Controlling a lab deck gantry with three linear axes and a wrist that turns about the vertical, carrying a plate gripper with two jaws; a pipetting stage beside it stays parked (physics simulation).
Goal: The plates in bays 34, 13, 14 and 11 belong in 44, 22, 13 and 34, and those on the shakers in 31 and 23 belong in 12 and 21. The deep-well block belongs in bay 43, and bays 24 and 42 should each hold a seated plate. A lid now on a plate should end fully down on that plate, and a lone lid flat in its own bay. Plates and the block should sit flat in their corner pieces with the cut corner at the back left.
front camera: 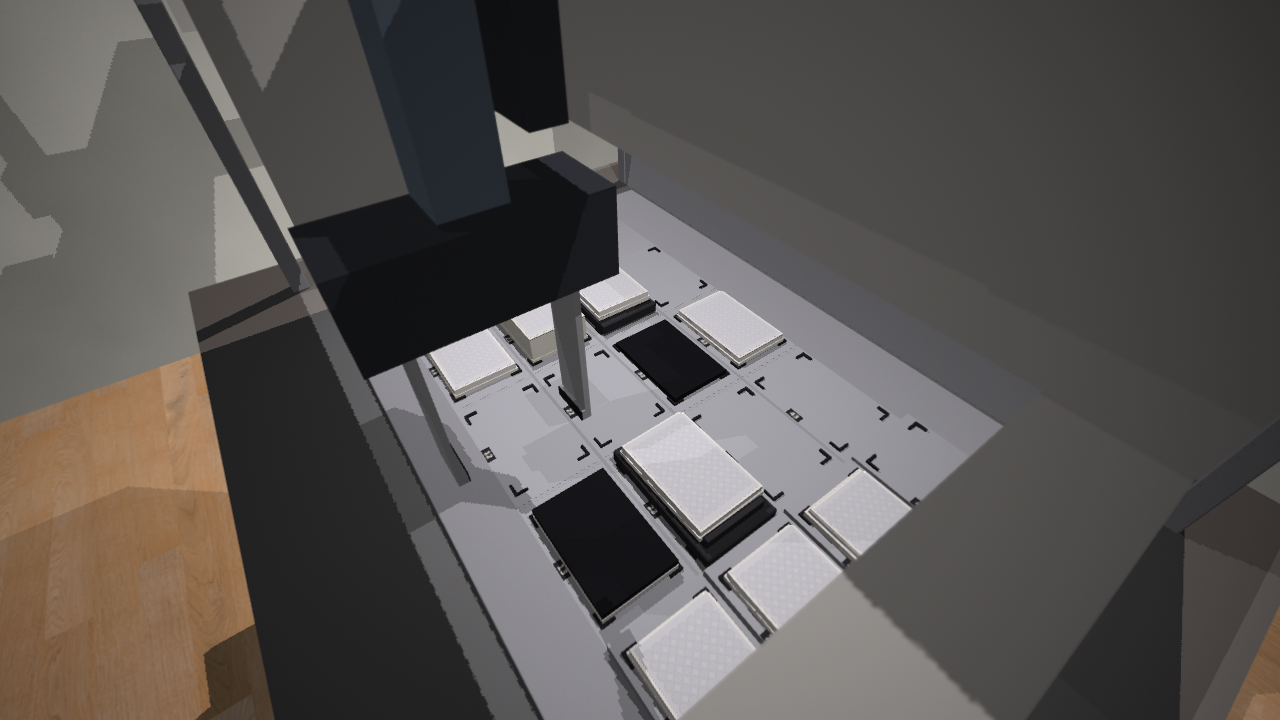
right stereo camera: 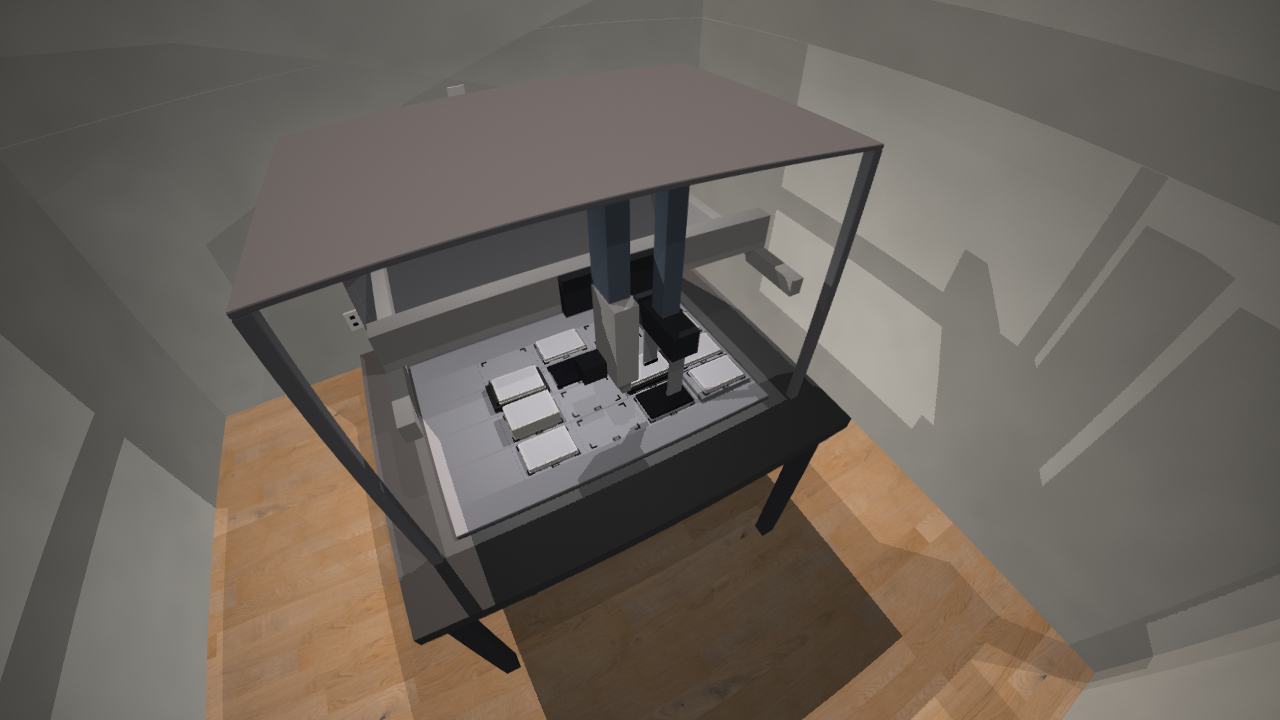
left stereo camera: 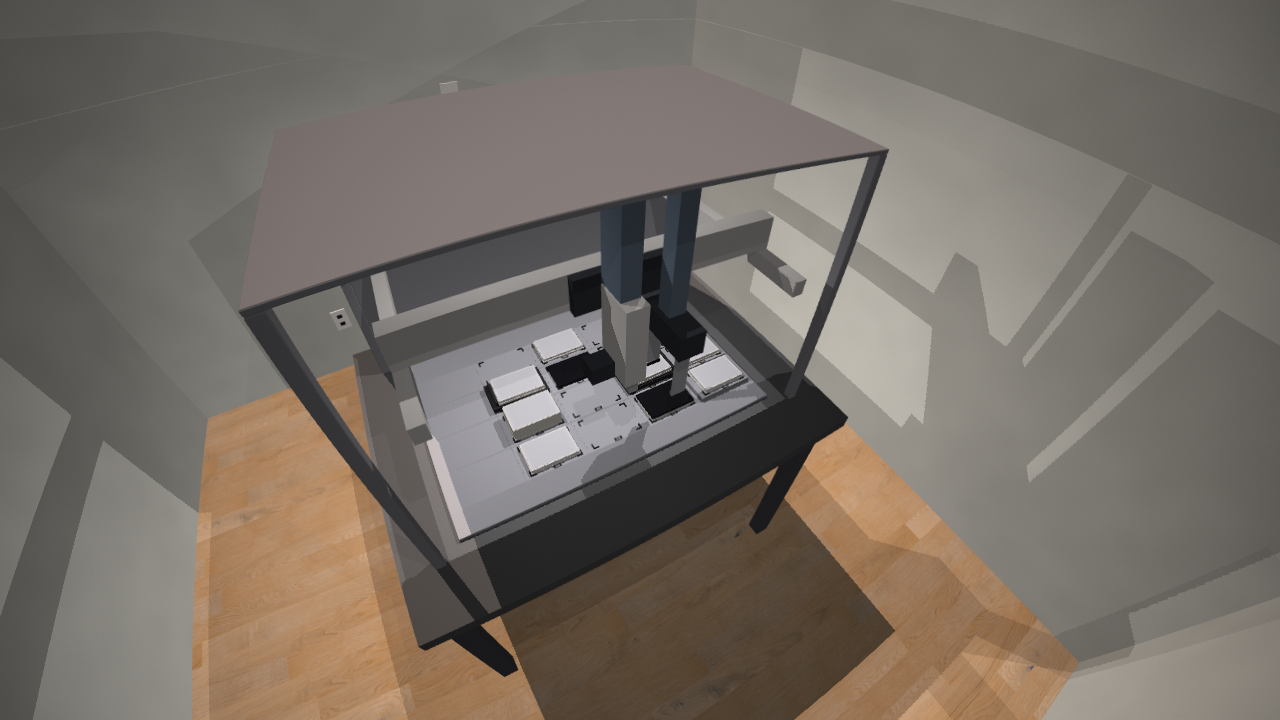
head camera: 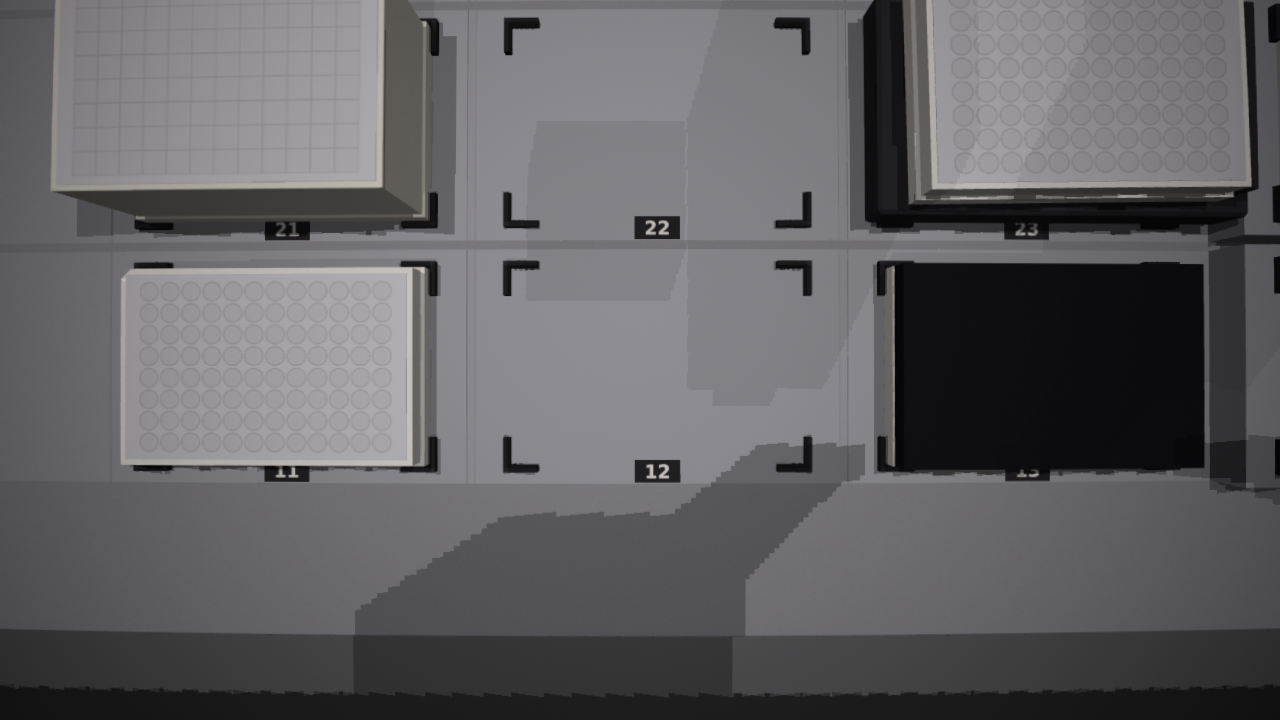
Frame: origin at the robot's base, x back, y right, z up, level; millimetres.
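Seen in the pictures: gripper, fingertip midpoint: [front camera: 518, 434] [right stereo camera: 661, 376] [left stereo camera: 664, 376]; robot's base at its link origin: [right stereo camera: 529, 474] [left stereo camera: 531, 475] [head camera: 146, 463].
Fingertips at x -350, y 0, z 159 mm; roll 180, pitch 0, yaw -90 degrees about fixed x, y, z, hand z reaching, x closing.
Pixels of each thing's top centre, then the offset from my fingertips to it.
- deep-well block at its top centre: [head camera: 215, 77] [front camera: 534, 303] [left stereo camera: 530, 409] [right stereo camera: 530, 409] dx +286, dy -150, dz -117 mm
- white plate at its top centre: [head camera: 264, 366] [front camera: 465, 349] [left stereo camera: 549, 447] [right stereo camera: 547, 447] dx +286, dy -43, dz -144 mm
- flat black lid at its top centre: [front camera: 669, 355] [left stereo camera: 573, 368] [right stereo camera: 574, 368] dx +122, dy -257, dz -151 mm
My gripper [front camera: 523, 445] [left stereo camera: 666, 376] [right stereo camera: 662, 376] is open, with no plate between its jaws; it does not show in the head view. The deep-well block [front camera: 539, 338] [head camera: 219, 98] [left stereo camera: 531, 411] sits in bay 21. A white plate [front camera: 474, 362] [head camera: 268, 367] is in bay 11. In bay 13 a plate [head camera: 890, 367] lies under a black lid [front camera: 604, 541] [head camera: 1042, 367]. White plates stand on the shakers: one plate [front camera: 693, 474] [head camera: 1087, 98] in 23, another plate [front camera: 614, 291] [left stereo camera: 517, 383] in 31. Front-view plates are in 14 [front camera: 693, 653], 24 [front camera: 787, 573], 34 [front camera: 859, 510] and 42 [front camera: 732, 324].
A flat black lid [front camera: 671, 358] lies in bay 32. Bays 12 and 22 show bare corner pieces in the head view. The parked pipetting stage [left stereo camera: 631, 344] [right stereo camera: 617, 344] hangs beside the gripper. Enclosure posts [left stereo camera: 841, 268] stand at the deck's corners.
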